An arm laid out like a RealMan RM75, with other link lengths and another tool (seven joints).
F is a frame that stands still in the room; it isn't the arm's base.
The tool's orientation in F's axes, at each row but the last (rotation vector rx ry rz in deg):
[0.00, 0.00, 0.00]
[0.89, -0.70, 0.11]
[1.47, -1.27, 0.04]
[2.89, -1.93, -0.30]
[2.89, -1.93, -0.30]
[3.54, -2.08, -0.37]
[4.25, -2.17, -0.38]
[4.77, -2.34, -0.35]
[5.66, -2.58, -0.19]
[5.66, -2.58, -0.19]
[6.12, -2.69, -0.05]
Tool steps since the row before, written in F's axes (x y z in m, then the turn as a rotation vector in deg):
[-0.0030, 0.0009, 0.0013, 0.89, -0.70, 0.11]
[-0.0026, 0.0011, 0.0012, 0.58, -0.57, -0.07]
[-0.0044, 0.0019, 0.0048, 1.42, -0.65, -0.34]
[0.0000, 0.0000, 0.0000, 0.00, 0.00, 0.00]
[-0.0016, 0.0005, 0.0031, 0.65, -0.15, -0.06]
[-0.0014, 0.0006, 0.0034, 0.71, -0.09, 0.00]
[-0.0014, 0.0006, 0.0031, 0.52, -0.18, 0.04]
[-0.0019, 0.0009, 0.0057, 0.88, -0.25, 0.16]
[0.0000, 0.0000, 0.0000, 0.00, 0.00, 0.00]
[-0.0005, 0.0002, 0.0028, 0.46, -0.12, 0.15]
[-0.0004, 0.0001, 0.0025, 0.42, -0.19, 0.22]
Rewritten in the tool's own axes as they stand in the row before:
[-0.0030, 0.0009, 0.0013, 0.89, -0.70, 0.11]
[-0.0026, 0.0011, 0.0012, 0.58, -0.57, -0.07]
[-0.0043, 0.0020, 0.0048, 1.41, -0.66, -0.35]
[0.0000, 0.0000, 0.0000, 0.00, 0.00, 0.00]
[-0.0015, 0.0006, 0.0031, 0.65, -0.15, -0.07]
[-0.0013, 0.0008, 0.0034, 0.71, -0.09, -0.02]
[-0.0013, 0.0008, 0.0031, 0.52, -0.17, 0.03]
[-0.0017, 0.0014, 0.0057, 0.89, -0.23, 0.14]
[0.0000, 0.0000, 0.0000, 0.00, 0.00, 0.00]
[-0.0004, 0.0005, 0.0028, 0.47, -0.10, 0.14]
[-0.0003, 0.0004, 0.0025, 0.43, -0.17, 0.22]

